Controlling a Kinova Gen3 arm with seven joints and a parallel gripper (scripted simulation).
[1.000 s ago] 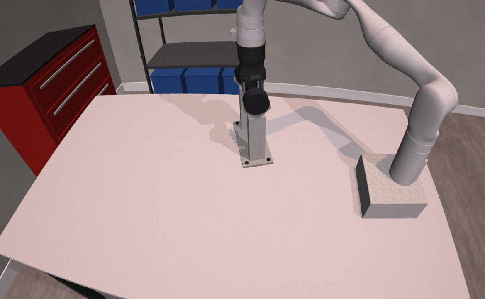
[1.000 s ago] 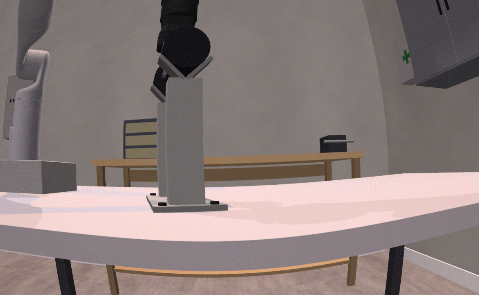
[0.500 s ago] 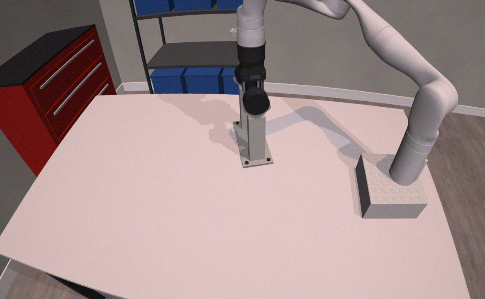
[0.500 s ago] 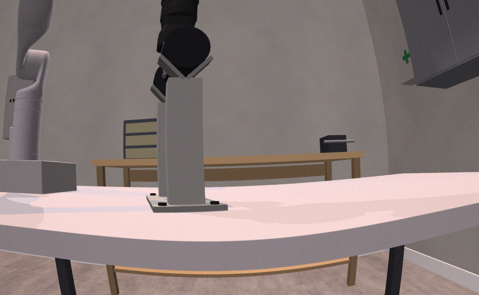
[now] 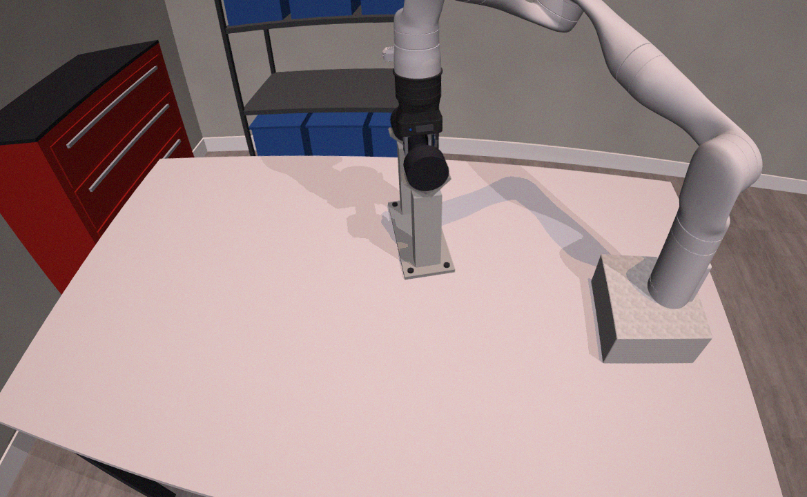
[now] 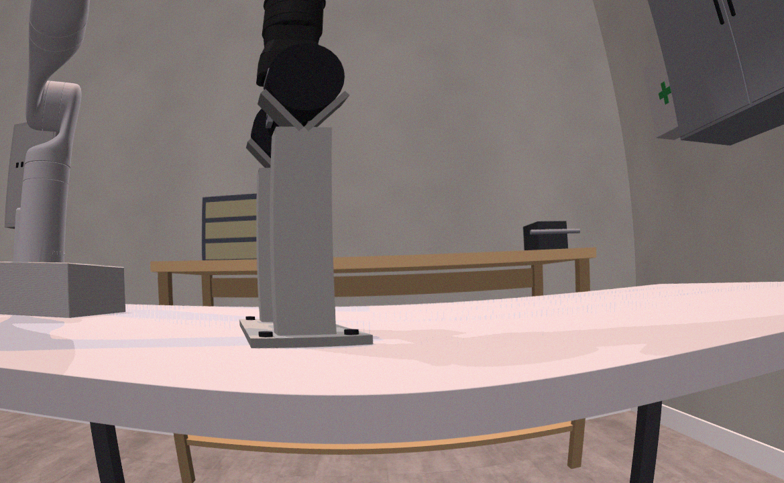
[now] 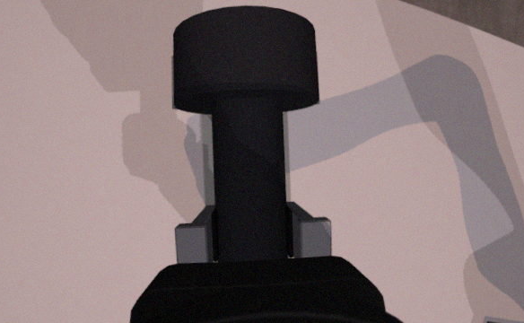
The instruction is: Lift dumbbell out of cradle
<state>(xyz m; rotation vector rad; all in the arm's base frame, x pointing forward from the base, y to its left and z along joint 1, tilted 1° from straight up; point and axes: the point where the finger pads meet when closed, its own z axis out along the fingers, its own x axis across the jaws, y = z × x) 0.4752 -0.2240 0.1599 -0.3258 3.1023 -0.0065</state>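
Right now my hand is 13 cm above the grey cradle. Round my hand: black dumbbell (right at my hand).
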